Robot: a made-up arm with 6 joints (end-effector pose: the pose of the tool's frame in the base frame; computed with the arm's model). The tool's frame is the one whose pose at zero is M.
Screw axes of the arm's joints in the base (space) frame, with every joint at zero. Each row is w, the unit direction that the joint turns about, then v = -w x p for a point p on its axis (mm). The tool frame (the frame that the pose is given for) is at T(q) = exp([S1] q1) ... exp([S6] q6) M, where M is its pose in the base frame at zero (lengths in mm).
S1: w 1 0 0 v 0 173 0
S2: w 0 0 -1 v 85.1 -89.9 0
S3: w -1 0 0 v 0 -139.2 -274.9
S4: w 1 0 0 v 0 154 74.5
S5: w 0 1 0 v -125 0 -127.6
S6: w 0 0 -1 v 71.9 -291.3 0
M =
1 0 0 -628.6
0 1 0 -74.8
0 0 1 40.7
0 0 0 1
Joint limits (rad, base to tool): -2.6..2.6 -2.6..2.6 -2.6..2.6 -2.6..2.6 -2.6..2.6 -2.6..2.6
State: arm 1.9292 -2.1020 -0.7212 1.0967 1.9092 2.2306
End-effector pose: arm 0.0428 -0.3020 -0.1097 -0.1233 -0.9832 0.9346
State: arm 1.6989 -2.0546 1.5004 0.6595 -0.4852 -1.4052
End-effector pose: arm 0.4709 0.1223 0.1838 -1.1412 -2.6017 0.9510
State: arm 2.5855 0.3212 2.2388 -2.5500 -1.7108 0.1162
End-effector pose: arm 0.0861 0.0394 0.3847 -1.2127 -1.1250 1.9897
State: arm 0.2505 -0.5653 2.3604 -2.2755 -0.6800 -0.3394
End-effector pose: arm -0.4369 -0.1347 -0.1373 1.8458 -0.3576 0.0957
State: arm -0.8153 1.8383 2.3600 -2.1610 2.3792 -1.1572
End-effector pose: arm -0.5992 -0.4344 -0.1422 0.8504 0.0294 1.4523
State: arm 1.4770 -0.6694 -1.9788 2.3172 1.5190 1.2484
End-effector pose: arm -0.0763 0.2156 -0.1702 -0.7906 0.5564 -1.5807
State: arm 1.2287 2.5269 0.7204 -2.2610 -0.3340 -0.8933
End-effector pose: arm 0.3171 -0.1194 0.1801 0.6057 2.2985 1.8270
